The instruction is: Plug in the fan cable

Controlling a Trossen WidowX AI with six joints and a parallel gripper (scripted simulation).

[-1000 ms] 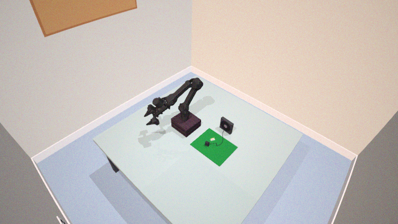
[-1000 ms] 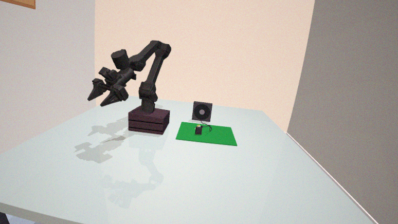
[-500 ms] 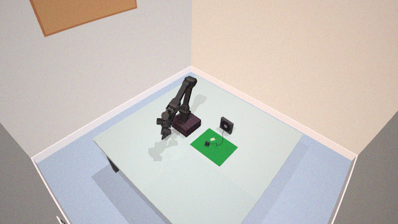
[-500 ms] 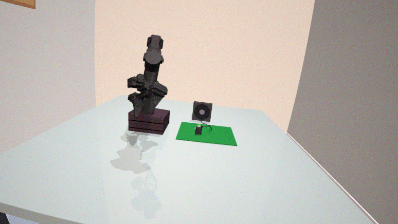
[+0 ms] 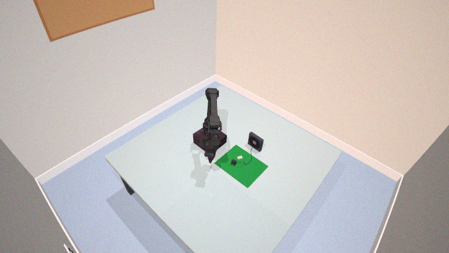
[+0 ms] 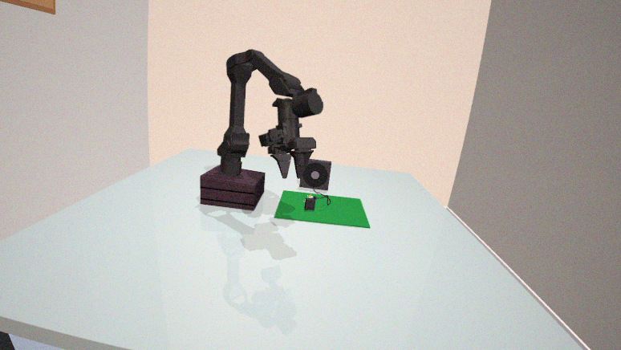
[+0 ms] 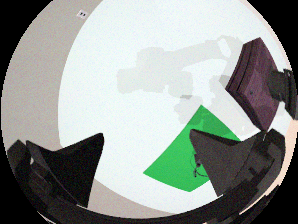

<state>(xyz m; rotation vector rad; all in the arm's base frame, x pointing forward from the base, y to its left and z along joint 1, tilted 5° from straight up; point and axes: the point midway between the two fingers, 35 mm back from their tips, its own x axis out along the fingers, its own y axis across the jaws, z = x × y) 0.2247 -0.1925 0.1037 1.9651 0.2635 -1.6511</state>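
My gripper tip is 5 cm short of the dark plug, 17 cm to the right of it and 14 cm above it. The rest, counted from my gripper tip: green board (10 cm ahead, 20 cm to the left, 17 cm below); dark square fan (6 cm ahead, 40 cm to the left, 10 cm below).
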